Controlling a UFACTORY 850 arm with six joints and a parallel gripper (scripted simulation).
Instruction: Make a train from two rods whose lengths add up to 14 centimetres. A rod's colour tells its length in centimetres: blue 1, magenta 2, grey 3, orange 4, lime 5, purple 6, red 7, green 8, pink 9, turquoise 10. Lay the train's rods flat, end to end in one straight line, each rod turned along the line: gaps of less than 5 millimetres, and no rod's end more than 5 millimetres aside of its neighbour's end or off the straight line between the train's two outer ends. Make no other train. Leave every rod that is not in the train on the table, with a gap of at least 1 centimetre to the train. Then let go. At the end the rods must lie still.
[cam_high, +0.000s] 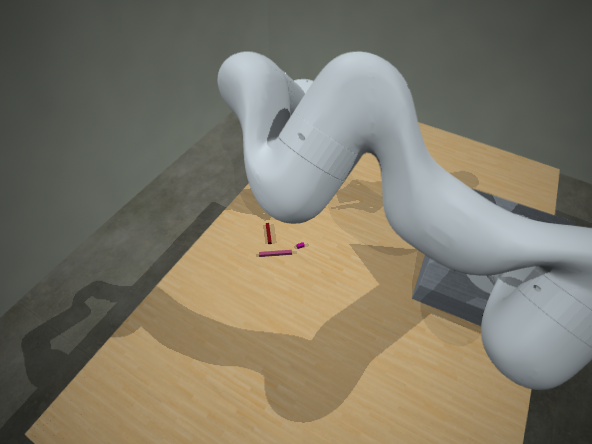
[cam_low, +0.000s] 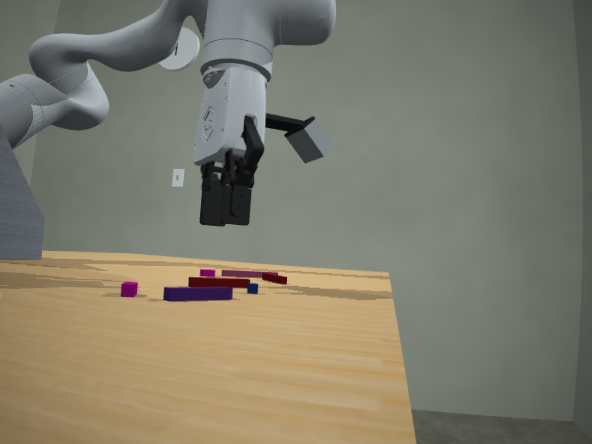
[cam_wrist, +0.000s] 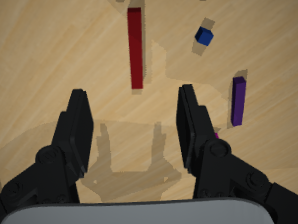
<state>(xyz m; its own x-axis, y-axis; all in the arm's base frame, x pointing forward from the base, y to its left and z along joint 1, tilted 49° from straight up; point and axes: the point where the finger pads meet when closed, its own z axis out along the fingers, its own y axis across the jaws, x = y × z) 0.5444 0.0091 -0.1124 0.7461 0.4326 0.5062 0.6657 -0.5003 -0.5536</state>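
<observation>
My gripper is now 5 cm short of the blue cube, 3 cm to the left of it and 8 cm above it. The rest, counted from my hand: pink rod 1 cm behind, 19 cm to the left, 8 cm below; then purple rod 2 cm ahead, 12 cm to the right, 8 cm below; then red rod 4 cm ahead, 14 cm to the left, 8 cm below.
</observation>
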